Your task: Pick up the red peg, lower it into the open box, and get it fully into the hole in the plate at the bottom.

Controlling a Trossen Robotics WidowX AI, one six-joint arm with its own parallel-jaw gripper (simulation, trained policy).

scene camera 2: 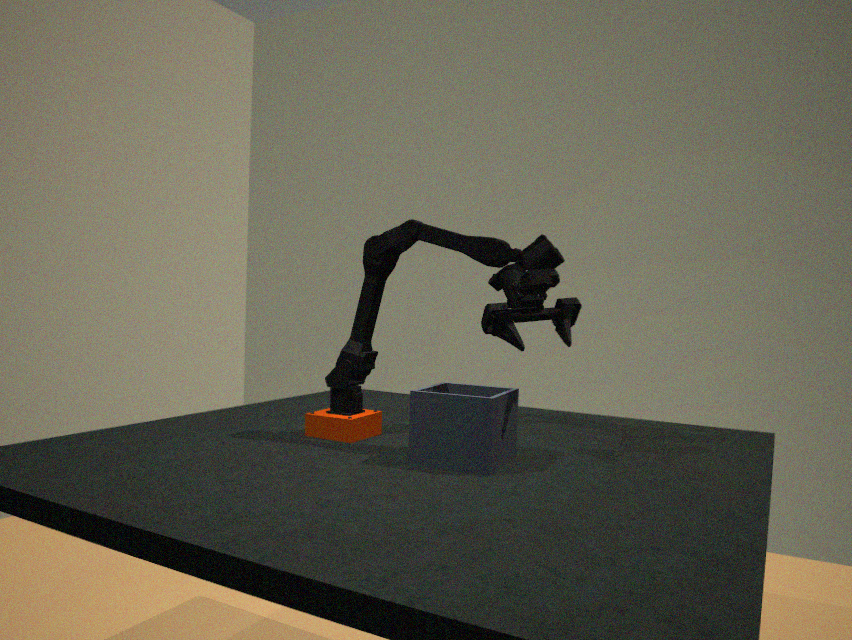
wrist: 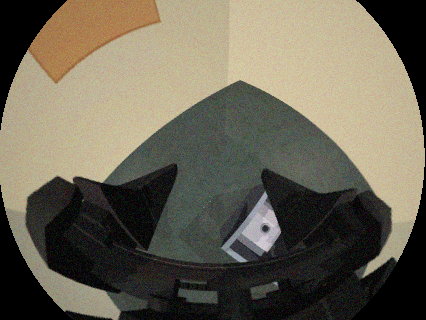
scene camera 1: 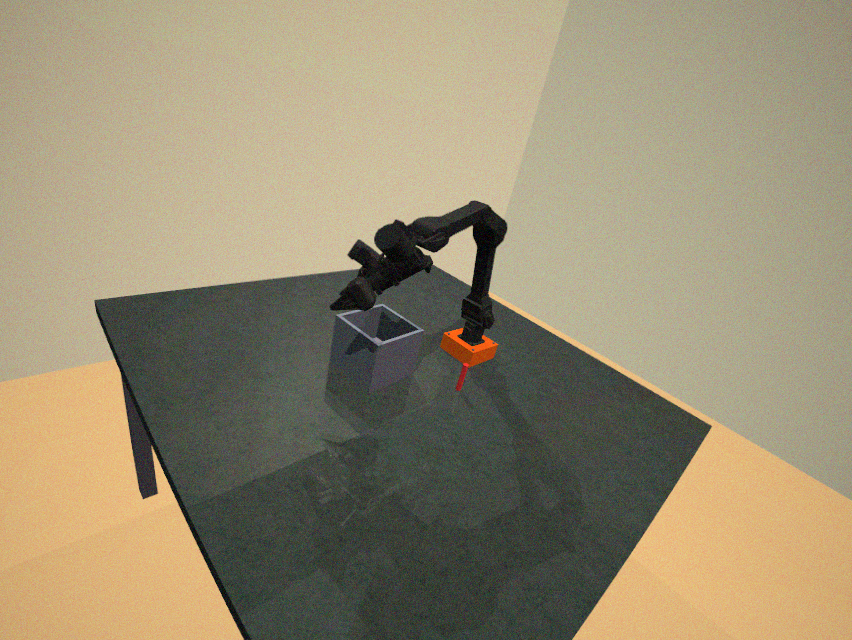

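A plate is visible in the scene, and so is the gripper, which can also be seen in scene camera 1 and in the wrist view.
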